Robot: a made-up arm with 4 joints.
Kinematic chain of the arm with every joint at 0, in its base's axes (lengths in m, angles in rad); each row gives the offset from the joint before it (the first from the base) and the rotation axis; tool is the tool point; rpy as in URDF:
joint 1: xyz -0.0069 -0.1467 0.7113 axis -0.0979 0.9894 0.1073
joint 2: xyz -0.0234 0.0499 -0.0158 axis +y
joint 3: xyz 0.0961 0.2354 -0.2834 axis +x
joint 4: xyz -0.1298 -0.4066 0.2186 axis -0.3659 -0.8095 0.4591
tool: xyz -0.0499 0.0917 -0.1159 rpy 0 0 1.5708
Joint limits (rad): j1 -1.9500..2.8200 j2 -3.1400..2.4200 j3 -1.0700..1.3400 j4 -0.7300..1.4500
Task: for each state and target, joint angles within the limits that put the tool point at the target. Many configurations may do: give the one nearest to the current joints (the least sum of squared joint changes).
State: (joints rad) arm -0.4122 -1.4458 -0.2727 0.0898
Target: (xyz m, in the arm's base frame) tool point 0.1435 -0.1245 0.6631
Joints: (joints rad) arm -1.2630 -0.8873 -0.1271 -0.4547
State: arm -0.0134 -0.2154 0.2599 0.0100
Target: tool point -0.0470 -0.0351 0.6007
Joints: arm -0.5180 -0.5309 -0.5492 -0.3319
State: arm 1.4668 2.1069 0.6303 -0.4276
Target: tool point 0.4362 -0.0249 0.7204
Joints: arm 2.1431 2.4200 0.9995 -0.4255
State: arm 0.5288 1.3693 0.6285 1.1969
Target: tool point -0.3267 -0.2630 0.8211
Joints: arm 0.5515 1.4255 0.2835 1.1605
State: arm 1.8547 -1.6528 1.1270 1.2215
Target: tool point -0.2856 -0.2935 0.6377
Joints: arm 2.4197 -1.1601 0.3014 0.8341
